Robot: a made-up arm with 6 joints.
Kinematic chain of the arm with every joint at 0, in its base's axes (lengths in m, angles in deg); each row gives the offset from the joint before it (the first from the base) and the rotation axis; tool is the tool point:
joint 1: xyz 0 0 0.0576 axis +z
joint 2: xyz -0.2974 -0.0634 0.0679 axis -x
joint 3: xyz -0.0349 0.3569 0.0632 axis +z
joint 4: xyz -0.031 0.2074 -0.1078 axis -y
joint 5: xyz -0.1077 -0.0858 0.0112 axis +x
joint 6: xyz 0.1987 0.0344 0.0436 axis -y
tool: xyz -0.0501 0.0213 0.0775
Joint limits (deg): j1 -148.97..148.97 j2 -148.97..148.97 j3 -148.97..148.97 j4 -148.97..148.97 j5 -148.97..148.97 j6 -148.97..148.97
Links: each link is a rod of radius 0.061 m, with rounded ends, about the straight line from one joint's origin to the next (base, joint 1, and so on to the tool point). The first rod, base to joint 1, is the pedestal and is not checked.
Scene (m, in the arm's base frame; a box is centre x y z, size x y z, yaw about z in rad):
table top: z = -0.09
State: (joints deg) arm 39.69 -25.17 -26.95 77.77 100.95 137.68
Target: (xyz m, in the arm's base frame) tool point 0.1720 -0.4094 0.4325
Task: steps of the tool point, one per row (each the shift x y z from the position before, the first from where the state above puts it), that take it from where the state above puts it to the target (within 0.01 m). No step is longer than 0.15 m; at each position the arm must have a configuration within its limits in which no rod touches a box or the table.
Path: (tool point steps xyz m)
1: 0.0747 -0.0662 0.1115
2: 0.0957 -0.0824 0.0802
3: 0.1100 -0.0896 0.0425
4: 0.1160 -0.0876 0.0025
5: 0.1129 -0.0772 -0.0360
6: 0.1007 -0.0605 -0.0693
7: 0.0809 -0.0397 -0.0940

